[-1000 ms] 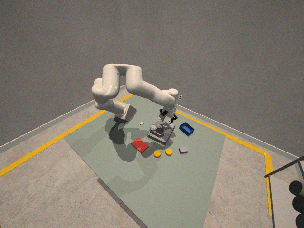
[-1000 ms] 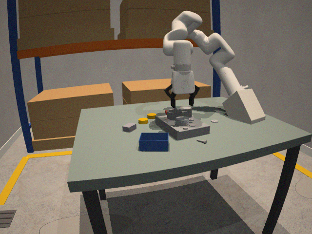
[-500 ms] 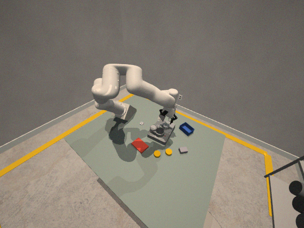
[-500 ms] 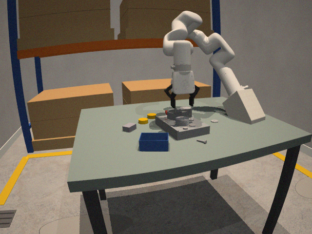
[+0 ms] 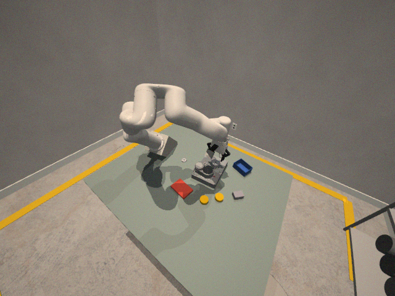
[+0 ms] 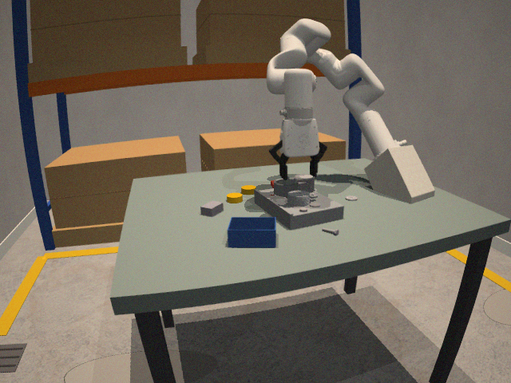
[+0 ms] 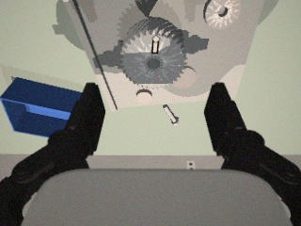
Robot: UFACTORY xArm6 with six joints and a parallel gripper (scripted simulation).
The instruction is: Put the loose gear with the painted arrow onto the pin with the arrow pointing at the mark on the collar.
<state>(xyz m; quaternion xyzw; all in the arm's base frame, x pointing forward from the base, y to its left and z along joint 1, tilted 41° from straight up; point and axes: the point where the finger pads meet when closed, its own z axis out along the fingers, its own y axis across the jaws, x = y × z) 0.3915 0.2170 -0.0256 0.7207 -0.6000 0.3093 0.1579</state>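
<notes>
Now: hand 70 mm above the grey gear. Also, from my hand: blue bin 150 mm ahead, 130 mm to the left, 110 mm below; then bolt 50 mm behind, 150 mm to the left, 120 mm below; then small grey block 240 mm ahead, 80 mm to the right, 110 mm below.
</notes>
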